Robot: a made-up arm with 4 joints.
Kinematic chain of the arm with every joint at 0, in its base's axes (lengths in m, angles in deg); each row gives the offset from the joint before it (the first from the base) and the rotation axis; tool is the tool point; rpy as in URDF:
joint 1: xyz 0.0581 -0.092 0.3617 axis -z
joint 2: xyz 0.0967 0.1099 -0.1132 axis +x
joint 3: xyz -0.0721 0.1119 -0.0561 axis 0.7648 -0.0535 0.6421
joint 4: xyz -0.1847 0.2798 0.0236 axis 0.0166 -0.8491 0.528
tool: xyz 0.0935 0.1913 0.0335 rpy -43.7 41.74 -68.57
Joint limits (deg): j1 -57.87..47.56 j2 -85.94..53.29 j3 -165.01..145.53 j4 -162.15..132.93
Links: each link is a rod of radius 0.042 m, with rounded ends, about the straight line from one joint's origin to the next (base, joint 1, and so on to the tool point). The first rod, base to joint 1, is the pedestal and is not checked.
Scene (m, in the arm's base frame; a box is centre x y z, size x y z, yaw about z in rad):
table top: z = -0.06
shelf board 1: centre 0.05 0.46 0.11 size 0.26 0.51 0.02 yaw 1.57
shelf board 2: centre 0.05 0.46 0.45 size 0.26 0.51 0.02 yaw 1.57
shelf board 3: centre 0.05 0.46 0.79 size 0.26 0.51 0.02 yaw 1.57
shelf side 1: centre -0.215 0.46 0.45 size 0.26 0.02 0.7 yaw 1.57
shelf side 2: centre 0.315 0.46 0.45 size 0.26 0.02 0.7 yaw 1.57
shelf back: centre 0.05 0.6 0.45 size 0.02 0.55 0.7 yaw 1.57
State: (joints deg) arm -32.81 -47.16 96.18 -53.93
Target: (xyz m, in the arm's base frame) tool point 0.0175 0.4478 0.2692
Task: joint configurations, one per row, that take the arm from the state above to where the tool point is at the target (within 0.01 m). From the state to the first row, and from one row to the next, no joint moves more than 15 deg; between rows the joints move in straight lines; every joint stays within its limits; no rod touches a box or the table.
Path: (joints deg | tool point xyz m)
1: -19.13 -44.24 106.05 -58.97 | -0.3041 0.0643 0.3508
2: -5.46 -41.31 115.92 -64.00 | -0.2455 0.0841 0.3758
3: 8.22 -38.39 125.79 -69.04 | -0.1946 0.0855 0.3870
4: 21.90 -35.46 135.66 -74.07 | -0.1563 0.0753 0.3843
5: 35.57 -32.54 145.53 -79.11 | -0.1317 0.0612 0.3677
6: 33.45 -31.61 131.39 -73.12 | -0.1163 0.1329 0.3831
7: 31.33 -30.68 117.25 -67.14 | -0.0965 0.2050 0.3851
8: 29.21 -29.76 103.11 -61.15 | -0.0728 0.2749 0.3739
9: 27.09 -28.83 88.97 -55.17 | -0.0456 0.3402 0.3502
10: 24.97 -27.90 74.84 -49.18 | -0.0154 0.3985 0.3149
11: 22.86 -26.98 60.70 -43.19 | 0.0175 0.4478 0.2692

